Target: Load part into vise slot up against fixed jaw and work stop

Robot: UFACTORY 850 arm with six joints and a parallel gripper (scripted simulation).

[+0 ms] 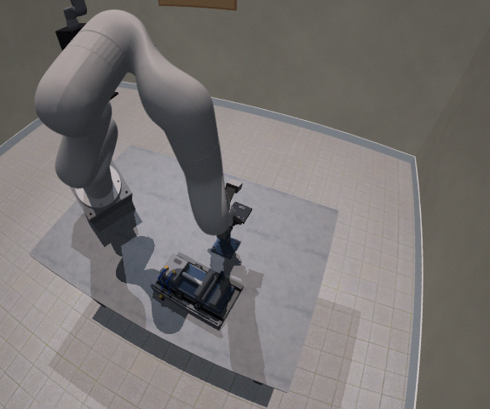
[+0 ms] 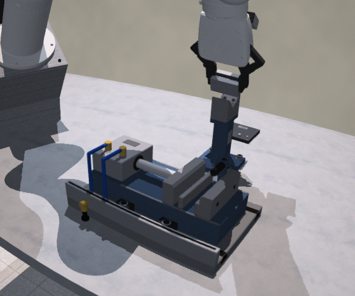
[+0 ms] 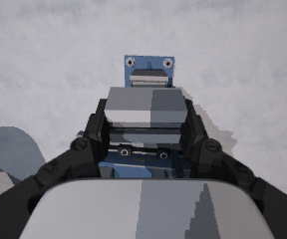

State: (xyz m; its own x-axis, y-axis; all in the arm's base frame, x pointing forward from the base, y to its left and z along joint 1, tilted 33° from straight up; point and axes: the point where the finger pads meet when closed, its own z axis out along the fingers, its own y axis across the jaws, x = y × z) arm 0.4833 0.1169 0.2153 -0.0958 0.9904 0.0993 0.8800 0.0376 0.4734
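The part is right at my hand. From my hand the other things lie so: black work stop: 180 mm to the right, 110 mm below, 50 mm ahead; cylinder rod: 210 mm to the right, 120 mm below, 40 mm behind; blue post: 140 mm below.
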